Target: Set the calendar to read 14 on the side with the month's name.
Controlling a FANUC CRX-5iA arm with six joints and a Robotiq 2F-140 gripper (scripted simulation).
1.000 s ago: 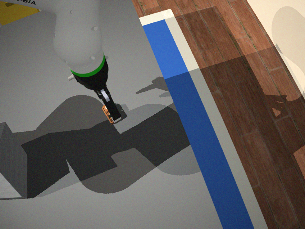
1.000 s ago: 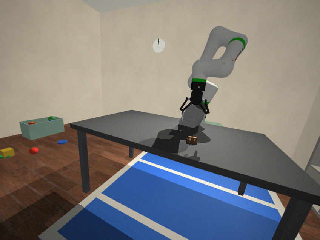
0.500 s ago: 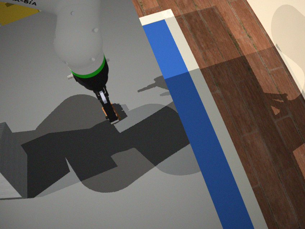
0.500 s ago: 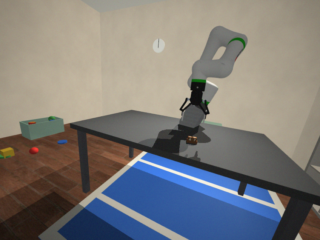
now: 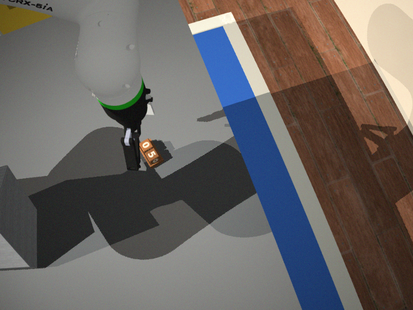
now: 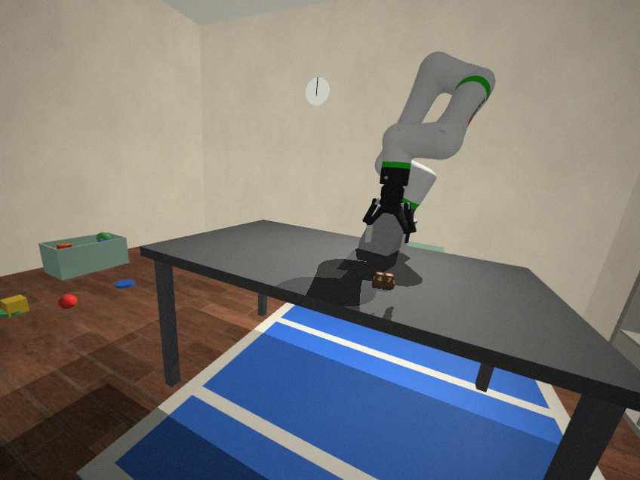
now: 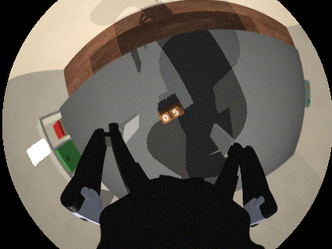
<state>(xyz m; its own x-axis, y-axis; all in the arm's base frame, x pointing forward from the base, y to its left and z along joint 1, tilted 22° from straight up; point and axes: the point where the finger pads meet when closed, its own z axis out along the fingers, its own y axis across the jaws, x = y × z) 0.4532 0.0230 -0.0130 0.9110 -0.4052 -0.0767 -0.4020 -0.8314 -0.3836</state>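
Now: hand 13 cm above the brown date cube. Also, from my hand: brown tray (14 cm below, 2 cm to the left).
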